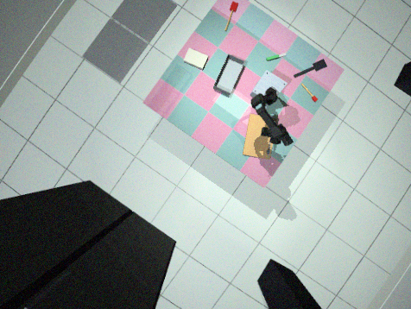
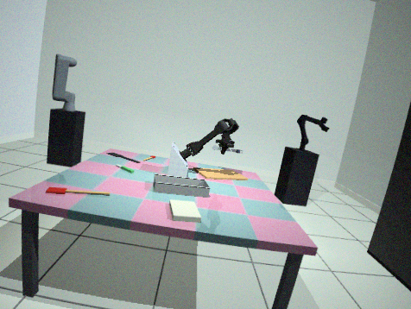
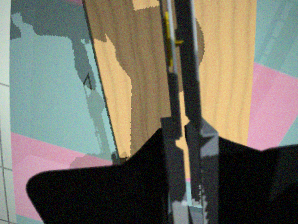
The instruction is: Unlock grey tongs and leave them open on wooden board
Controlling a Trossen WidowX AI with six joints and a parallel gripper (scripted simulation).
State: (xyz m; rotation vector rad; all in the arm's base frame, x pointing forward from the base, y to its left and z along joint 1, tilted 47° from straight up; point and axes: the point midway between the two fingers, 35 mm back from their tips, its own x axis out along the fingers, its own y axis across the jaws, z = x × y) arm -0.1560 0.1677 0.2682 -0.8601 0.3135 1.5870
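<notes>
My gripper tip is now 15 cm above the wooden board, 2 cm short of it and 1 cm to the right of it. Round my gripper tip: black spatula: 77 cm to the right, 15 cm below, 8 cm behind; grey roasting tin: 52 cm ahead, 31 cm to the right, 13 cm below; red-tipped tool: 55 cm to the right, 19 cm behind, 15 cm below.
</notes>
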